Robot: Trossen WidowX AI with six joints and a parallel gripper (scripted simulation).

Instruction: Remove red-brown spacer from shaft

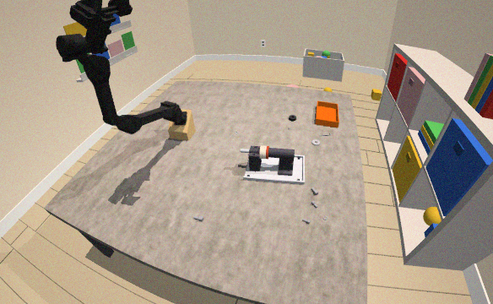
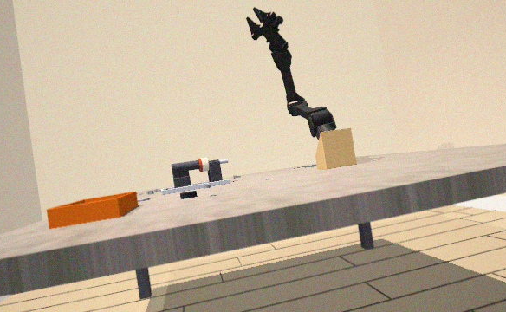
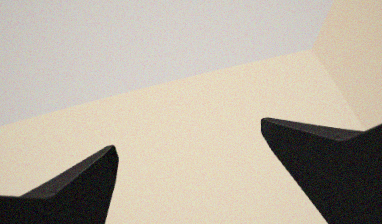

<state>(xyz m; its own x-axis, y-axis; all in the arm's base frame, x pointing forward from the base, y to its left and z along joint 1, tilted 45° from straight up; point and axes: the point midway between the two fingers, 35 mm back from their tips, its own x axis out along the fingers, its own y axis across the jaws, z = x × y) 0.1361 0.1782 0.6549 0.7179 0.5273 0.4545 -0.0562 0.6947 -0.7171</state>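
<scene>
Now: gripper tip 320 mm short of the shaft, 160 mm to the right of it and 640 mm above it. The rest, counted from my gripper tip: black disc 420 mm ahead, 530 mm to the left, 710 mm below; red-brown spacer 340 mm ahead, 160 mm to the left, 640 mm below; orange tray 610 mm ahead, 590 mm to the left, 710 mm below.
</scene>
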